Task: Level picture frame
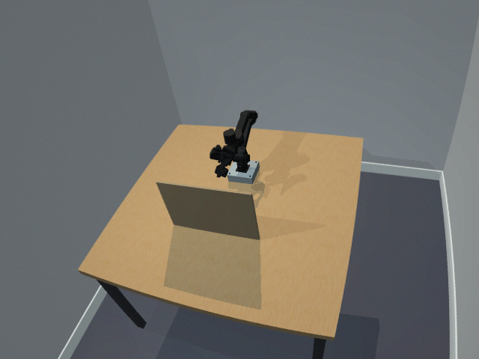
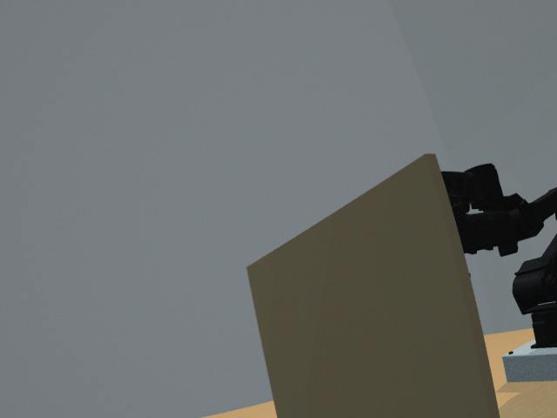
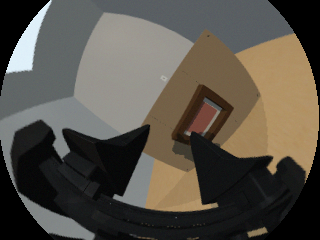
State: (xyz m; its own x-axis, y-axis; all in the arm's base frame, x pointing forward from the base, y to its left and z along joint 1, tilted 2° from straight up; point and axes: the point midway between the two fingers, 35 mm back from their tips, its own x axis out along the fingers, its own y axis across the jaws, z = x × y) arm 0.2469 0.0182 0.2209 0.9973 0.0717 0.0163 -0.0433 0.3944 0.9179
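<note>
Right now my gripper tip is 120 mm short of the picture frame, 100 mm above it and 20 mm to the left of it. Round my gripper tip: wall panel 130 mm ahead, 110 mm below, 20 mm to the right.
</note>
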